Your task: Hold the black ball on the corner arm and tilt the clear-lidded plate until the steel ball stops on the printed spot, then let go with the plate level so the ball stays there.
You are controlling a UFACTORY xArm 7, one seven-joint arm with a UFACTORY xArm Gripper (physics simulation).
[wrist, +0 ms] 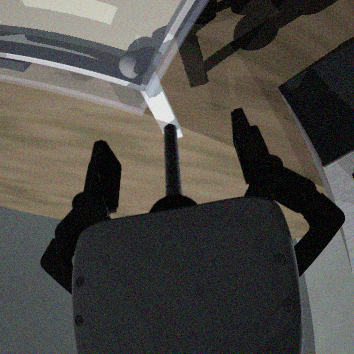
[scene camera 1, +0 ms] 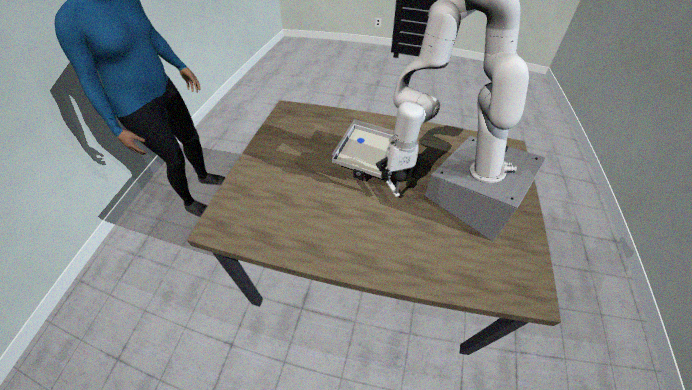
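The clear-lidded plate [scene camera 1: 346, 165] [wrist: 140, 86] stands raised above the table, with a blue printed spot [scene camera 1: 360, 140] in its far left part in the scene view. The steel ball [wrist: 129, 65] lies inside, at the plate corner nearest the white corner arm [scene camera 1: 393, 188] [wrist: 161, 107]. A thin dark post [wrist: 172, 160] joins that arm to the black ball [wrist: 173, 203], which is partly hidden by the gripper body. My gripper [scene camera 1: 397, 173] [wrist: 169, 137] is open around the post and ball, one finger on each side. Nothing is clamped between the fingers.
The wooden table [scene camera 1: 320, 235] carries the grey robot base block [scene camera 1: 462, 205] to the right of the plate. A dark pivot [scene camera 1: 359, 174] shows under the plate's near edge. A person [scene camera 1: 115, 60] stands beyond the table's left edge. A black cabinet [scene camera 1: 410, 37] stands at the back wall.
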